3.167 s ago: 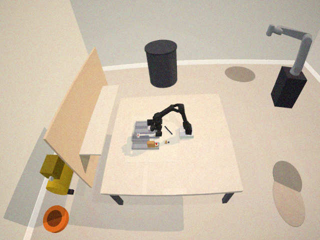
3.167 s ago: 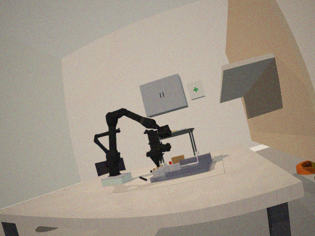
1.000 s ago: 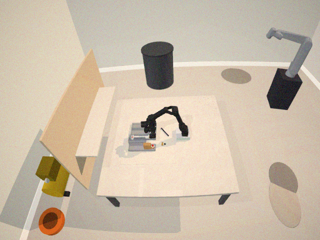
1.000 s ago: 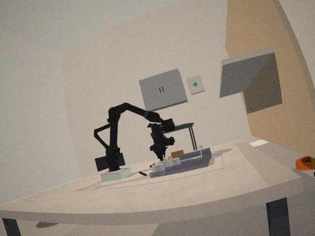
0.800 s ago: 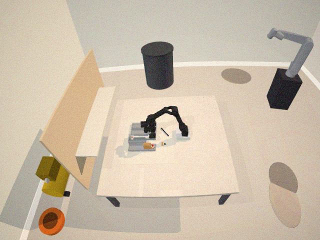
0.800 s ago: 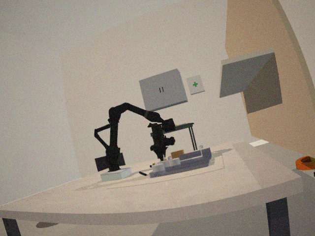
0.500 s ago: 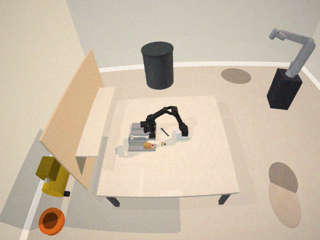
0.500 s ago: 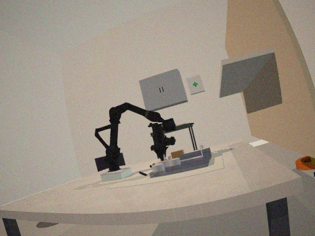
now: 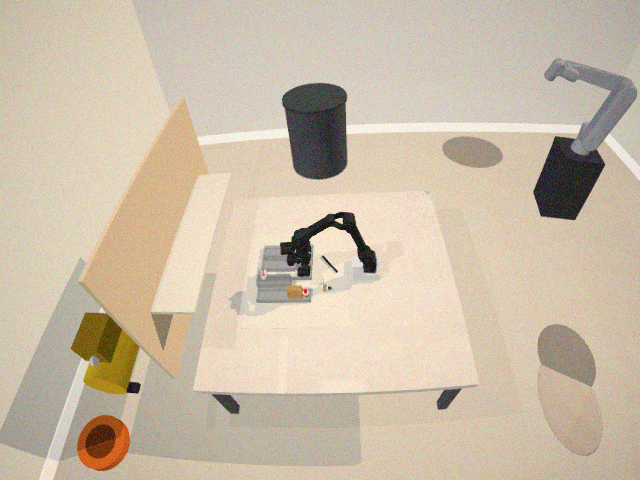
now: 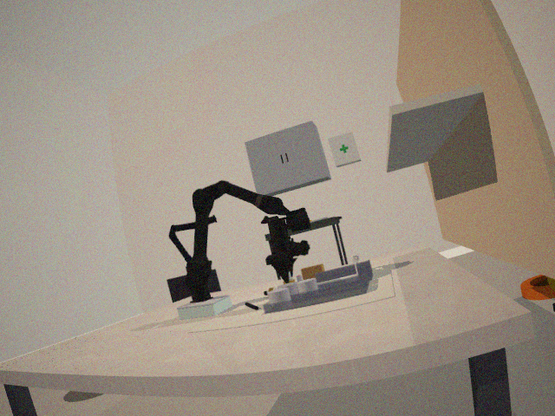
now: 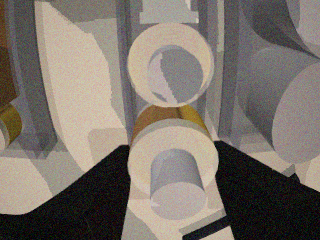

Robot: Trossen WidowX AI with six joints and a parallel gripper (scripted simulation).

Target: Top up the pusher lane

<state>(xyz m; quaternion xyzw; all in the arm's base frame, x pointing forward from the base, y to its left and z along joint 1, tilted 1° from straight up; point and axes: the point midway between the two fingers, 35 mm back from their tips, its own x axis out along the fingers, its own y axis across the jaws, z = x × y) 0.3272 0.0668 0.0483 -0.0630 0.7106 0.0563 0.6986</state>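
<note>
Right now the brown box is 13 cm to the left of my gripper tip, 3 cm ahead of it and 1 cm below it. Also, from my gripper tip: pusher plate (14 cm ahead, 5 cm to the left); small jar (12 cm behind, 7 cm to the left, 3 cm below); black stick (10 cm behind, 9 cm to the right, 4 cm below).
</note>
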